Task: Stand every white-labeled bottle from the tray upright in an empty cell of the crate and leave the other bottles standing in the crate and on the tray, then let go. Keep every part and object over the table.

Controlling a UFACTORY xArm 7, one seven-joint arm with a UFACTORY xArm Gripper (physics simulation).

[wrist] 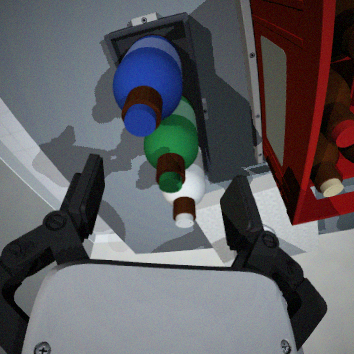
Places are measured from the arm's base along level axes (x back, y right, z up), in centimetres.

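Pixels of known places: gripper, fingertip midpoint: (167, 178).
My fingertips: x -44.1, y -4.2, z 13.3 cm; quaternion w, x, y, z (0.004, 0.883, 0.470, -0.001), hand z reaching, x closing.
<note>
Behind a point stands the place of what it marks.
A white-labeled bottle (187, 188) {z 3.8, x -31.1, y -6.9 cm} with a brown neck and white cap stands at the near end of the dark tray (196, 65) {z -5.3, x -44.0, y -0.8 cm}. A green bottle (171, 142) {z 3.9, x -39.9, y -5.8 cm} stands behind it and partly covers it. A blue bottle (147, 82) {z 4.4, x -47.4, y -5.0 cm} stands at the tray's far end. The red crate (306, 115) {z 8.7, x -42.2, y 6.9 cm} is at the right, cut off by the view edge; brown bottles stand in it, one with a cream cap (331, 187) {z 8.5, x -30.1, y 11.2 cm} and one with a red cap (344, 134) {z 8.5, x -38.6, y 10.9 cm}. My gripper (167, 178) {z 13.3, x -44.1, y -4.2 cm} is open and empty, its fingers to the left and right of the white-capped bottle in the view, above it.
A grey metal rail (252, 55) {z -4.8, x -42.9, y 6.4 cm} runs between the tray and the crate. A pale speckled block (260, 210) {z -2.2, x -9.4, y 3.9 cm} lies below the crate's near left corner. The table edge runs along the left and lower side of the view. The crate wall rises close to the right finger's side.
</note>
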